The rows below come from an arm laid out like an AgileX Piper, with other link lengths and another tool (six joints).
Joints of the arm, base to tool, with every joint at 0 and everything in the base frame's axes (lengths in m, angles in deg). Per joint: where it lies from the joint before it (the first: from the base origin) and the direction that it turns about. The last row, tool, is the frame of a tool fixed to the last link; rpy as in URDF.
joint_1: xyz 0 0 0.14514 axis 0 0 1
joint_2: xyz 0 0 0 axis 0 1 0
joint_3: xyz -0.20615 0 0.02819 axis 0 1 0
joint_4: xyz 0.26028 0 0.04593 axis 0.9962 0 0.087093
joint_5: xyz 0 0 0 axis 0 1 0
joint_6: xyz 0.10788 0 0.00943 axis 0.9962 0 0.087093
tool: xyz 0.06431 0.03 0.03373 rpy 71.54 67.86 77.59
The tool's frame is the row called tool.
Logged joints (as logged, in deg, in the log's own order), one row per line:
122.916 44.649 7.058 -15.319 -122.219 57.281
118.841 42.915 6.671 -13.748 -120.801 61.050
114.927 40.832 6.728 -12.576 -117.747 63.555
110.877 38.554 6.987 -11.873 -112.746 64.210
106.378 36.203 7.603 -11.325 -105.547 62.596
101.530 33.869 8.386 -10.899 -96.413 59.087
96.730 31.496 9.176 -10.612 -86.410 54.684
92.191 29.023 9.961 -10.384 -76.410 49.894
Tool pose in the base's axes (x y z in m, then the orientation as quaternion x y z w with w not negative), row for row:
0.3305 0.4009 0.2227 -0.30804 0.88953 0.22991 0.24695
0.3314 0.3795 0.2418 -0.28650 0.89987 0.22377 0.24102
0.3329 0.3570 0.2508 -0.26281 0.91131 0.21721 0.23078
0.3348 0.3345 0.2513 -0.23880 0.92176 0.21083 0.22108
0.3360 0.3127 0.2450 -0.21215 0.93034 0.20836 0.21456
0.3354 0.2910 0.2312 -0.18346 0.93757 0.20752 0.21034
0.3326 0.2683 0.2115 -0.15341 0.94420 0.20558 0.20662
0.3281 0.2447 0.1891 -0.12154 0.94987 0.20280 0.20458
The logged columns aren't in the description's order. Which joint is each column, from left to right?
Columns, left to right: joint_2, joint_1, joint_4, joint_6, joint_3, joint_5.
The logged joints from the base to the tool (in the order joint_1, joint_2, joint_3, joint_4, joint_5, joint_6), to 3 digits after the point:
44.649 122.916 -122.219 7.058 57.281 -15.319
42.915 118.841 -120.801 6.671 61.050 -13.748
40.832 114.927 -117.747 6.728 63.555 -12.576
38.554 110.877 -112.746 6.987 64.210 -11.873
36.203 106.378 -105.547 7.603 62.596 -11.325
33.869 101.530 -96.413 8.386 59.087 -10.899
31.496 96.730 -86.410 9.176 54.684 -10.612
29.023 92.191 -76.410 9.961 49.894 -10.384

